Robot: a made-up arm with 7 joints. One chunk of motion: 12 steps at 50 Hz.
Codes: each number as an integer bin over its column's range. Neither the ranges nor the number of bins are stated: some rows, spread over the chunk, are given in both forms.
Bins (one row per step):
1: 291 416 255 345 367 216
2: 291 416 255 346 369 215
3: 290 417 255 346 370 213
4: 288 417 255 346 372 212
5: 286 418 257 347 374 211
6: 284 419 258 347 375 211
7: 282 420 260 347 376 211
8: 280 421 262 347 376 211
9: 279 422 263 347 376 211
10: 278 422 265 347 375 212
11: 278 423 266 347 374 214
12: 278 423 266 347 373 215
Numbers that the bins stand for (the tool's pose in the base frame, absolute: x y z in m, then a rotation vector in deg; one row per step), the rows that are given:
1: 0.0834 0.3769 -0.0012 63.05 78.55 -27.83
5: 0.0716 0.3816 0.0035 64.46 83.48 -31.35
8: 0.0575 0.3886 0.0153 64.46 84.89 -31.35
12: 0.0528 0.3933 0.0247 64.46 82.78 -28.53
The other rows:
2: 0.0834 0.3769 -0.0012 63.76 79.96 -28.53
3: 0.0810 0.3793 -0.0012 63.76 80.67 -29.94
4: 0.0763 0.3793 -0.0012 63.76 82.07 -30.65
6: 0.0669 0.3840 0.0059 64.46 84.19 -31.35
7: 0.0622 0.3863 0.0106 64.46 84.89 -31.35
9: 0.0552 0.3910 0.0176 64.46 84.89 -31.35
10: 0.0528 0.3910 0.0223 64.46 84.19 -30.65
11: 0.0528 0.3933 0.0247 64.46 83.48 -29.24

